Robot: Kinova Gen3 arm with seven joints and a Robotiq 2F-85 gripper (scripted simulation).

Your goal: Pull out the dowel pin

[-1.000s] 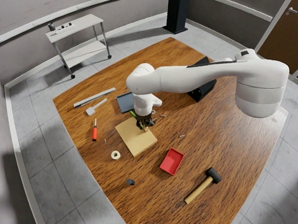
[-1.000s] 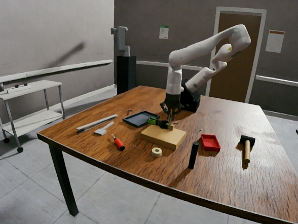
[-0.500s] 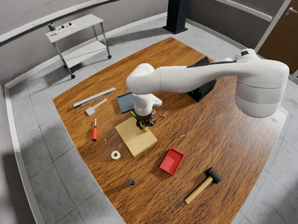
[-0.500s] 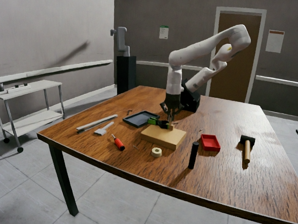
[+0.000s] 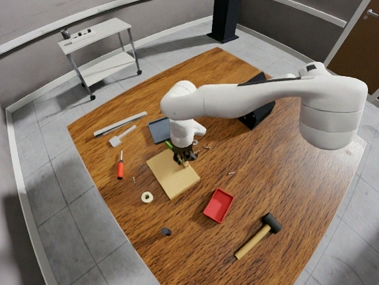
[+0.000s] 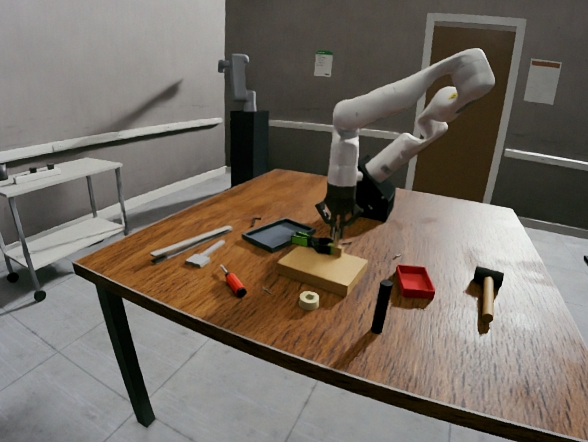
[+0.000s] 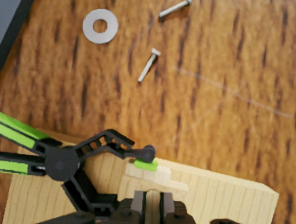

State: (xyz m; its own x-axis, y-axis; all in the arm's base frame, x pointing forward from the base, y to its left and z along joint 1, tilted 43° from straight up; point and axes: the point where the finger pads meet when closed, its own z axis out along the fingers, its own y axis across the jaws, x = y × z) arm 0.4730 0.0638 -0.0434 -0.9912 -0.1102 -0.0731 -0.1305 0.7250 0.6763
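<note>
My gripper is now 20 mm above the pale dowel pin. The rest, counted from my hand: wooden block (50 mm below); then bench board (70 mm below, 50 mm ahead, 10 mm to the right); then red bin (230 mm to the left, 90 mm below).
</note>
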